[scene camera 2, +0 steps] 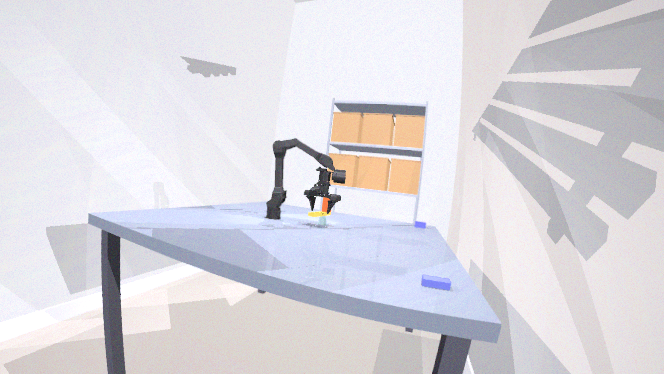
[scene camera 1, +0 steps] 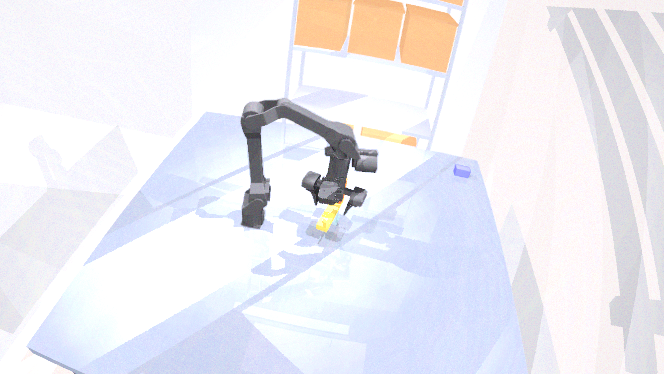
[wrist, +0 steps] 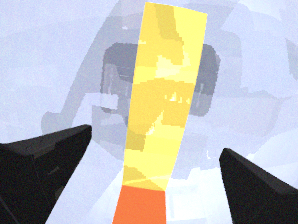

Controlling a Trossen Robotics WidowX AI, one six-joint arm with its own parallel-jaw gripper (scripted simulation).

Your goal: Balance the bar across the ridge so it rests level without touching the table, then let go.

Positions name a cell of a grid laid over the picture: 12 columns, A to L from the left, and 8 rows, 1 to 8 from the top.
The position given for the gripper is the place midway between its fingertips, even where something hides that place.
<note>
The gripper (scene camera 1: F5) is open, with nothing in its grasp. Also in view: a bar (wrist: G2).
The gripper is seen too in the wrist view (wrist: G6).
</note>
